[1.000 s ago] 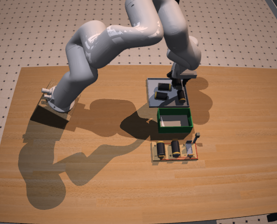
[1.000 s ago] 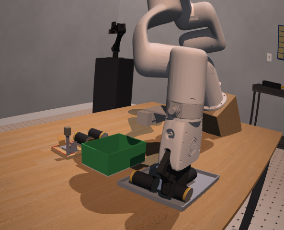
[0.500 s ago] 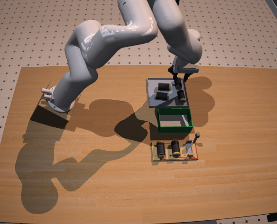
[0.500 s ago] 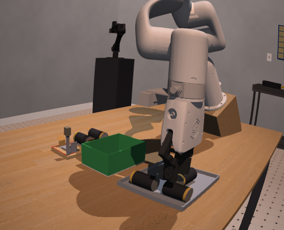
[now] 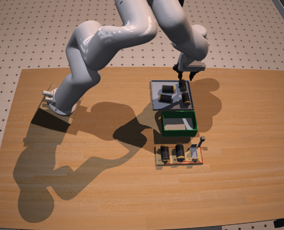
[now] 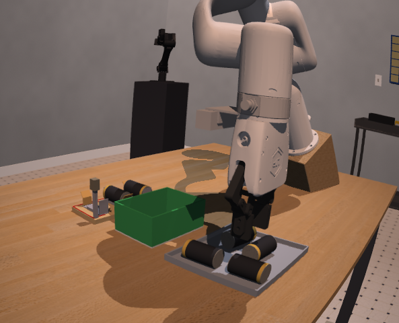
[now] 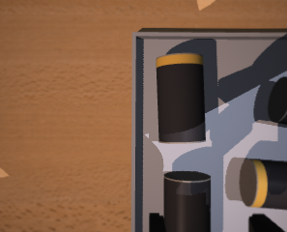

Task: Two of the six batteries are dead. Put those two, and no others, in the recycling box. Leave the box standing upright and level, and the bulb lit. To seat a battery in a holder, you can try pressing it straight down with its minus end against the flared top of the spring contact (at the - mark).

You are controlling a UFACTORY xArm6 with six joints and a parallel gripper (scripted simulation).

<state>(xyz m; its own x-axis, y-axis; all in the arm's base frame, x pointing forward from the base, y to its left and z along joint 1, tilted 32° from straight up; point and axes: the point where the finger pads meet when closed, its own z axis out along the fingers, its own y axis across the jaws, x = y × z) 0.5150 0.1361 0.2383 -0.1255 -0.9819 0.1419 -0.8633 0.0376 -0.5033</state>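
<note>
Right now my hand is 100 mm above the grey tray, 60 mm past it and 30 mm to the left of it. Round my hand: green recycling box (210 mm to the right, 80 mm below, 80 mm behind).
</note>
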